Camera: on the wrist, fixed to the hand. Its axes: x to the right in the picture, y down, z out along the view.
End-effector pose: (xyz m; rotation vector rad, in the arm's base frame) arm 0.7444 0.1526 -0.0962 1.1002 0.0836 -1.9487
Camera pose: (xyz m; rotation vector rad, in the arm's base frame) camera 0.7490 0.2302 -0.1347 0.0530 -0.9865 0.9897
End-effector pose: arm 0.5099 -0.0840 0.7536 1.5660 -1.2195 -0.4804
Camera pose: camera 0.5745 -0.0379 0.7187 -1.4753 -1.8226 1.5064
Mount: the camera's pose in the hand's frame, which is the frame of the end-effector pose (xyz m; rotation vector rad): -0.0239 -0.0575 -0.0604 -0.0386 0.0097 -3.0863
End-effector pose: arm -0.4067 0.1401 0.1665 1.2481 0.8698 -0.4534
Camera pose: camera -0.4822 0.1770 0.1450 1.0837 -1.6284 1.9793
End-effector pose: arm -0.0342 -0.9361 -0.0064 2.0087 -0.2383 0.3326
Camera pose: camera -0.0467 -0.8560 -0.0373 0.3291 2.3787 -1.4646
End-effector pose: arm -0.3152 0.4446 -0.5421 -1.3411 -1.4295 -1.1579
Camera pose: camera -0.3717 0.3803 -0.5564 -1.3602 1.3401 1.0867
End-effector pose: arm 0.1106 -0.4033 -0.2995 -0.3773 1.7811 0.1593
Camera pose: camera 0.0792 -0.4717 -0.2563 -2.3422 -0.4217 -1.7915
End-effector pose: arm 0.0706 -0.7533 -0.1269 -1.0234 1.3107 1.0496
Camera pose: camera 0.1129 -0.8256 -0.1043 -1.4197 -1.0412 -1.3247
